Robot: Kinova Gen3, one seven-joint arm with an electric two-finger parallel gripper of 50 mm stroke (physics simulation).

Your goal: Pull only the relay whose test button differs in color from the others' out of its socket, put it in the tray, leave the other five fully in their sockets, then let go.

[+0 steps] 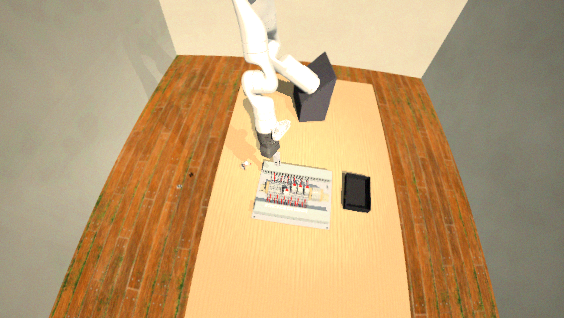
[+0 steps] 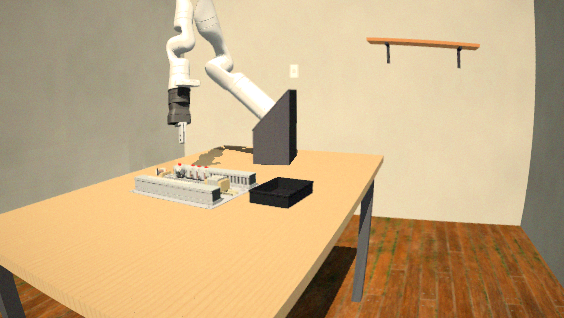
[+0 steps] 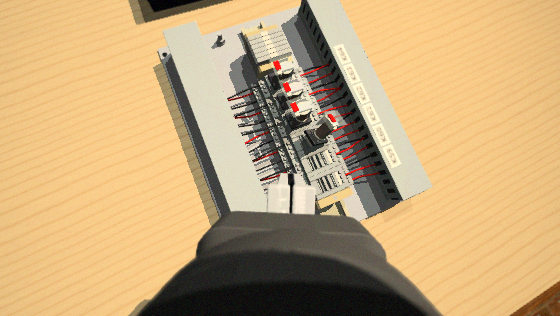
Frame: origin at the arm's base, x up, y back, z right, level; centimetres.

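Seen in the pictures: gripper, fingertip midpoint: (image 1: 277,165) (image 2: 182,143) (image 3: 289,187); arm's base, origin of the base link: (image 1: 311,85) (image 2: 269,112).
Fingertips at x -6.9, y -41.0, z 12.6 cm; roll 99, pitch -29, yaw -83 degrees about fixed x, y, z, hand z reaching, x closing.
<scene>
Offsets run from my fingertips to a thing's middle.
My gripper (image 1: 277,164) (image 2: 181,142) (image 3: 289,187) is shut with nothing between its fingers, raised above the K59 end of the panel. Three red-button relays @[dx -7.7, dy -6.0, dz -7.1 cm] (image 3: 300,111) @[dx -7.8, dy -6.3, dz -9.8 cm] (image 3: 292,90) @[dx -7.8, dy -6.5, dz -12.6 cm] (image 3: 284,68) stand upright in the row. A fourth red-button relay @[dx -7.2, dy -7.5, dz -4.0 cm] (image 3: 320,131) leans strongly to one side. Two sockets (image 3: 321,161) (image 3: 328,181) beside it show bare slots. A small loose white object @[dx -11.6, dy +5.2, dz +14.5 cm] (image 1: 245,165), likely a relay, lies on the table left of the panel; its button color is unclear. No differently colored button can be made out. The black tray @[dx -10.8, dy -4.1, dz -35.3 cm] (image 1: 369,195) (image 2: 270,197) stands right of the panel.
Grey wire ducts (image 1: 292,220) (image 2: 175,189) (image 3: 205,125) flank the relay row on both sides. Red and black wires run beside the sockets. A cream terminal block @[dx -7.9, dy -6.8, dz -16.4 cm] (image 3: 267,45) stands at the row's tray end. The dark arm mount (image 1: 317,102) (image 2: 272,140) stands at the back.
</scene>
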